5 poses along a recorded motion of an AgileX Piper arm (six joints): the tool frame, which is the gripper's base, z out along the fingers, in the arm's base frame.
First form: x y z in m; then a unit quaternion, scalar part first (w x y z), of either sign.
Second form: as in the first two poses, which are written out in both.
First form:
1: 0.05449, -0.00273, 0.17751, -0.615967, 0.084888, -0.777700, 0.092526
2: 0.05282, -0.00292, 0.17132, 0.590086, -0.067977, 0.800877, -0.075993
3: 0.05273, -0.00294, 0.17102, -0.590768, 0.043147, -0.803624, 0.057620
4: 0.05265, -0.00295, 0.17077, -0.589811, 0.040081, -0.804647, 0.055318
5: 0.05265, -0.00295, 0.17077, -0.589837, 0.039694, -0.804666, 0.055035
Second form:
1:
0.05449, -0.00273, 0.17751
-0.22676, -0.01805, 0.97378
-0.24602, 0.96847, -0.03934
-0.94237, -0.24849, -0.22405

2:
0.05282, -0.00292, 0.17132
-0.29436, -0.01920, 0.95550
-0.19857, 0.97921, -0.04150
-0.93484, -0.20195, -0.29205

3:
0.05273, -0.00294, 0.17102
-0.29826, -0.00127, 0.95448
-0.13743, 0.98964, -0.04163
-0.94454, -0.14359, -0.29535

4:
0.05265, -0.00295, 0.17077
-0.30103, 0.00075, 0.95361
-0.12976, 0.99067, -0.04174
-0.94474, -0.13630, -0.29813

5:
0.05265, -0.00295, 0.17077
-0.30103, 0.00104, 0.95361
-0.12880, 0.99079, -0.04174
-0.94487, -0.13540, -0.29813

